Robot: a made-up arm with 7 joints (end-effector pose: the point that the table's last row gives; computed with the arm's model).
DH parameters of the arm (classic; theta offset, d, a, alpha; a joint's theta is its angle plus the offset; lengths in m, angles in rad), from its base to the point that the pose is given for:
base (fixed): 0 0 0 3.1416
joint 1: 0 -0.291 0 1.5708
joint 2: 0 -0.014 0 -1.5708
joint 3: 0 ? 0 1.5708
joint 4: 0 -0.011 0 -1.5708
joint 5: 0 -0.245 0 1.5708
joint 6: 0 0 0 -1.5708
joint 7: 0 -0.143 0 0
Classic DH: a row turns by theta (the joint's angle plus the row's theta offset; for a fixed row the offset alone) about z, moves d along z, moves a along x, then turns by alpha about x.
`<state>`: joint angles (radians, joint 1 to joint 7).
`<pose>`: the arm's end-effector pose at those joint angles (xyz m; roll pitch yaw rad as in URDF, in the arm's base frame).
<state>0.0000 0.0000 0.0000 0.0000 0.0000 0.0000 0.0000</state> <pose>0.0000 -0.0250 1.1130 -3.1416 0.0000 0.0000</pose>
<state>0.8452 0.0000 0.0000 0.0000 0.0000 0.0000 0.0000</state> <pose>-0.0187 -0.0166 1.1130 -3.1416 0.0000 -0.8452</pose>
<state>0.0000 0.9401 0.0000 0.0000 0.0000 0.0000 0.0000</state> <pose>0.6639 -0.0250 0.7757 -3.1416 0.9401 0.0000</pose>
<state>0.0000 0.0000 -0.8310 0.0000 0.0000 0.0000 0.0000</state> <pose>0.0081 -0.0214 1.1130 -3.1416 0.0000 0.8310</pose>
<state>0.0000 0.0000 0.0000 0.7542 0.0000 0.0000 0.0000</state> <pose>0.2657 -0.0250 1.0078 -3.1416 0.7542 0.0000</pose>
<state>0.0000 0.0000 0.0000 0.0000 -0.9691 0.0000 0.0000</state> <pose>0.0000 -0.0250 1.1130 -3.1416 0.0000 0.9691</pose>
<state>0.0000 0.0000 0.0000 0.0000 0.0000 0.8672 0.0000</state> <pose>0.1090 -0.0250 1.0625 -3.1416 0.8672 0.0000</pose>
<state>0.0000 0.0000 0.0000 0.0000 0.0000 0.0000 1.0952</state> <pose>0.0000 -0.0250 1.1130 -3.1416 0.0000 -1.0952</pose>
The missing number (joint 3, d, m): -0.434
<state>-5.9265 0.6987 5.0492 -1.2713 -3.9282 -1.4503 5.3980</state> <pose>0.1856 -0.2751 0.8572 2.9160 -0.2379 -1.0588</pose>
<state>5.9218 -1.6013 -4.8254 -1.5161 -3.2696 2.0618 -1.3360</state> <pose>-0.3554 0.0430 0.2336 1.4732 1.1846 -1.7480</pose>
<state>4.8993 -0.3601 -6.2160 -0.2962 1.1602 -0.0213 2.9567</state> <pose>-0.0584 -0.3868 1.0037 2.5627 0.3456 -2.9146</pose>
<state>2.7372 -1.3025 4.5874 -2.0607 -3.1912 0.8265 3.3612</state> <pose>0.0452 0.3046 0.3847 1.3646 -0.3665 1.7971</pose>
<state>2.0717 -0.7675 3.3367 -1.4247 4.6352 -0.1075 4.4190</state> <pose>-0.0224 0.0890 0.9091 -2.8177 0.5787 -1.6622</pose>
